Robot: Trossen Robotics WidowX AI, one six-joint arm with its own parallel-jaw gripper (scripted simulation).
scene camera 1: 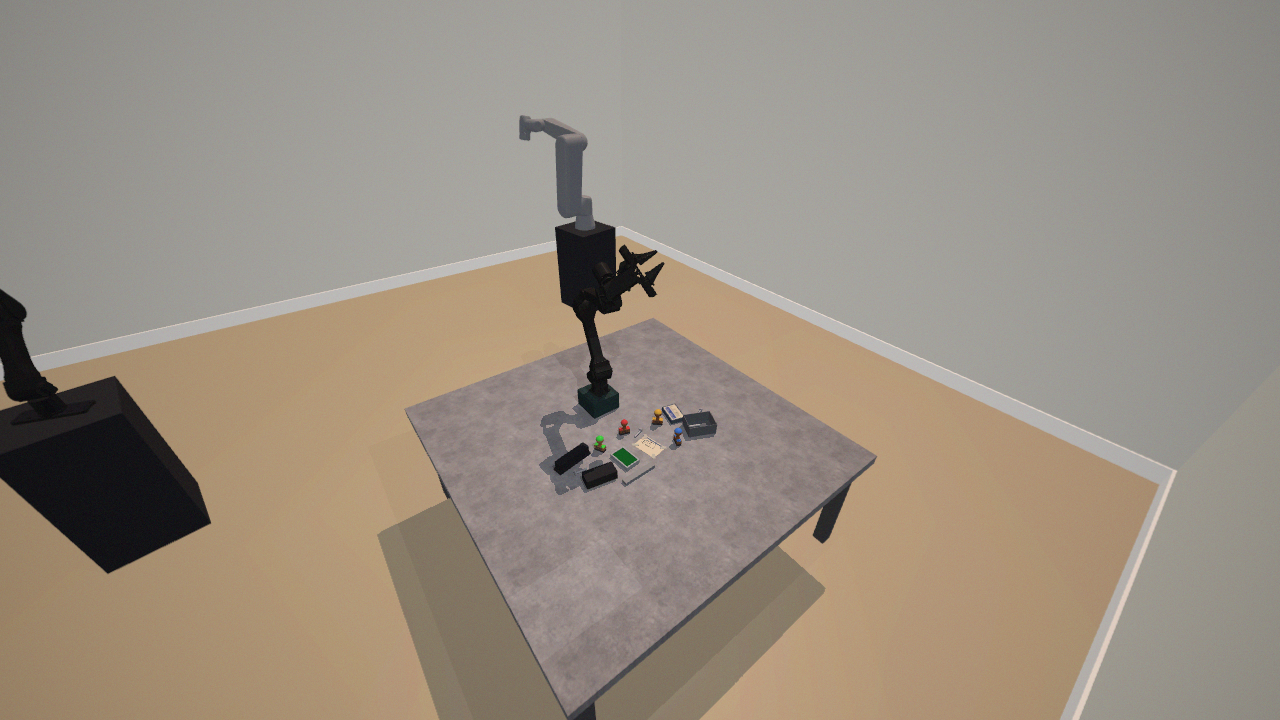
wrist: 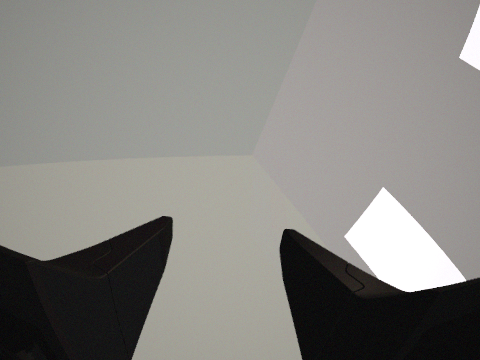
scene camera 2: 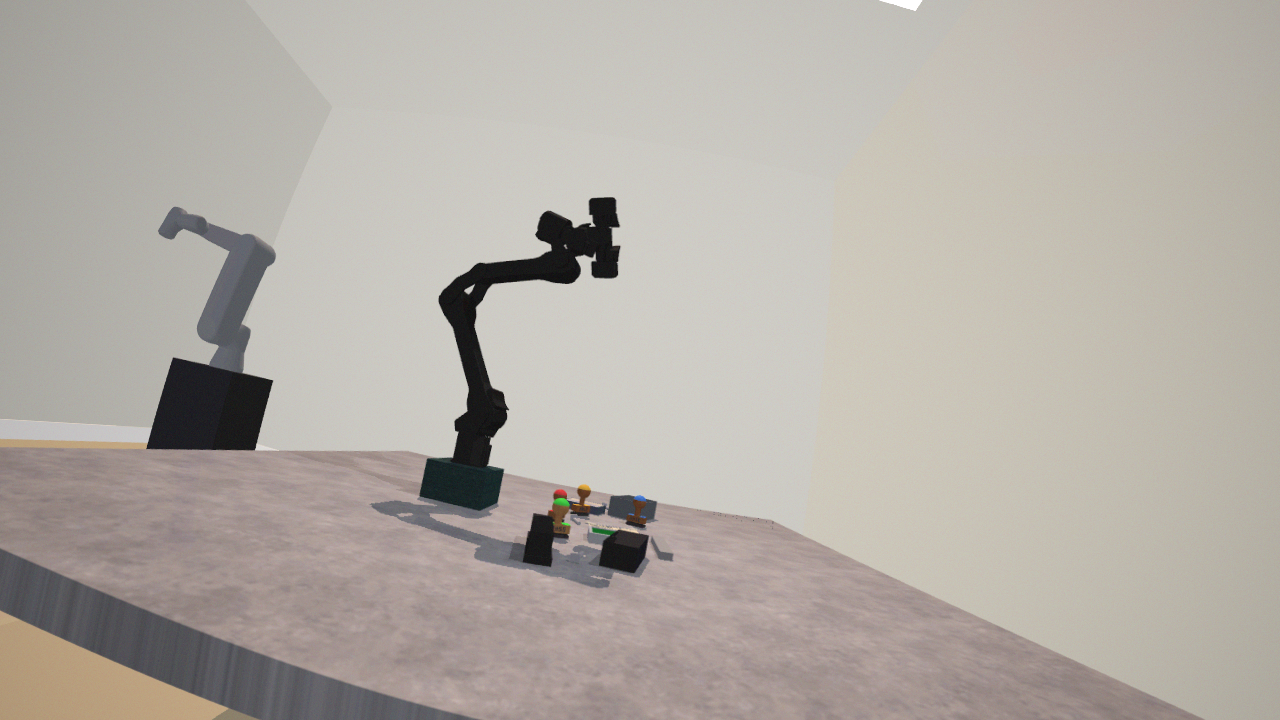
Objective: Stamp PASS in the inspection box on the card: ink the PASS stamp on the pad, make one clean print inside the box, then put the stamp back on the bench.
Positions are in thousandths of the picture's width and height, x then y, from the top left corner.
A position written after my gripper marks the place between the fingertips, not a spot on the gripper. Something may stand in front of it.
My gripper shows in scene camera 1 (516, 356), in the wrist view (474, 651) and in scene camera 2 (483, 328). A grey box shows in scene camera 1 (544, 590) and in scene camera 2 (485, 703); in the wrist view it is out of frame.
